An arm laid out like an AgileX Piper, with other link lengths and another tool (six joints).
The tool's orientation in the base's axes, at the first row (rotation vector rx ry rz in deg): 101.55 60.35 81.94
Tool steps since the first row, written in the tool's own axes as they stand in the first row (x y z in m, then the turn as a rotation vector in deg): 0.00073 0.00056 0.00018 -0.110 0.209 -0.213; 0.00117 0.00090 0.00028 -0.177 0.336 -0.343; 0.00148 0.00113 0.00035 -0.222 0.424 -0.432; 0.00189 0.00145 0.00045 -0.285 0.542 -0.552; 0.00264 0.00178 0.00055 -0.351 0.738 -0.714; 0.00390 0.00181 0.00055 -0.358 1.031 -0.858; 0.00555 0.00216 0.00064 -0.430 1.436 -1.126; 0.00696 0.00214 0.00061 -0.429 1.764 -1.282; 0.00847 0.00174 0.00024 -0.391 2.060 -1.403; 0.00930 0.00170 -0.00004 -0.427 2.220 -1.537; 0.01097 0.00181 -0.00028 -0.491 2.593 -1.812; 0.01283 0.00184 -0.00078 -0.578 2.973 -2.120
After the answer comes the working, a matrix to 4 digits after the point.
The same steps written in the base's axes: 0.00036 0.00037 0.00079 -0.177 -0.201 0.172; 0.00056 0.00059 0.00126 -0.285 -0.324 0.276; 0.00071 0.00074 0.00159 -0.358 -0.407 0.349; 0.00091 0.00095 0.00204 -0.458 -0.521 0.445; 0.00114 0.00144 0.00266 -0.583 -0.677 0.616; 0.00127 0.00253 0.00329 -0.666 -0.828 0.893; 0.00158 0.00380 0.00435 -0.854 -1.093 1.262; 0.00168 0.00504 0.00502 -0.941 -1.255 1.575; 0.00138 0.00654 0.00548 -0.996 -1.368 1.871; 0.00118 0.00728 0.00591 -1.098 -1.479 2.020; 0.00113 0.00868 0.00686 -1.299 -1.721 2.366; 0.00082 0.01029 0.00788 -1.532 -1.987 2.715
The tool's axes in the first row as the columns of a matrix, in the base's axes (rounded; the answer above uses it unrounded):
0.0948 0.1988 0.9754
0.8726 -0.4883 0.0147
0.4792 0.8498 -0.2197

